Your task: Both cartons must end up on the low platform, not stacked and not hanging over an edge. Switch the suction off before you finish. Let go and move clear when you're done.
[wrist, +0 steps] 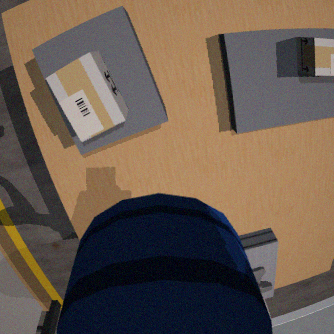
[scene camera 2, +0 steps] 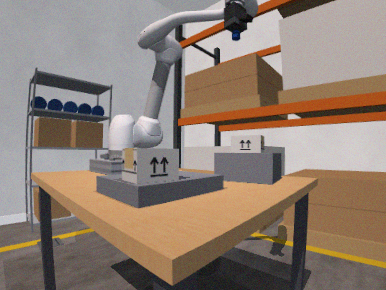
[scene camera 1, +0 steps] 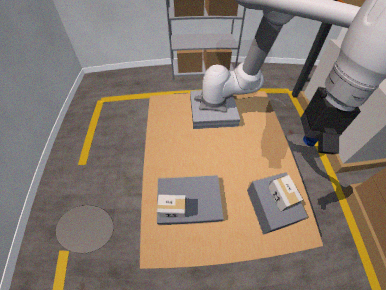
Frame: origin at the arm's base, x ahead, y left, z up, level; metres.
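Seen in the pictures: hand at its tool point: point(wrist: 159, 262) point(scene camera 2: 236, 38) point(scene camera 1: 309, 140); arm's base at its link origin: point(scene camera 2: 121, 159) point(scene camera 1: 213, 102).
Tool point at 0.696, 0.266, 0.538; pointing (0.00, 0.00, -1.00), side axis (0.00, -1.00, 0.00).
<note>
Pixels of each thing's middle, then the offset from my tool point to it, as dx, dy, dz. Level surfaces: height alone.
- low platform at the middle of its body: point(wrist: 287, 75) point(scene camera 2: 162, 183) point(scene camera 1: 189, 199) -0.014, -0.336, -0.588
- taller grey block at the middle of its body: point(wrist: 102, 78) point(scene camera 2: 249, 166) point(scene camera 1: 275, 203) -0.029, +0.106, -0.552
- wooden table at its surface level: dz -0.612
My suction cup point(scene camera 1: 310, 141) point(scene camera 2: 235, 35) point(wrist: 165, 260) is open, with no carton on it, high above the table's right side. One carton point(scene camera 1: 171, 204) point(scene camera 2: 159, 165) point(wrist: 324, 56) sits upright on the low platform point(scene camera 1: 207, 192) point(scene camera 2: 200, 185) point(wrist: 260, 92), close to its left edge in scene camera 1; whether it reaches slightly past that edge is hard to tell. The other carton point(scene camera 1: 287, 192) point(scene camera 2: 247, 144) point(wrist: 89, 100) sits turned on the taller grey block point(scene camera 1: 270, 216) point(scene camera 2: 245, 167) point(wrist: 142, 95), towards its right side in scene camera 1. The cartons are apart, not stacked.
The wooden table point(scene camera 1: 175, 150) point(scene camera 2: 170, 225) point(wrist: 190, 165) carries both supports and the arm's base plinth point(scene camera 1: 216, 117). A tall orange-beamed rack point(scene camera 2: 305, 106) with large boxes stands beyond the table's right side. A grey shelf unit point(scene camera 1: 205, 41) point(scene camera 2: 70, 81) stands behind.
</note>
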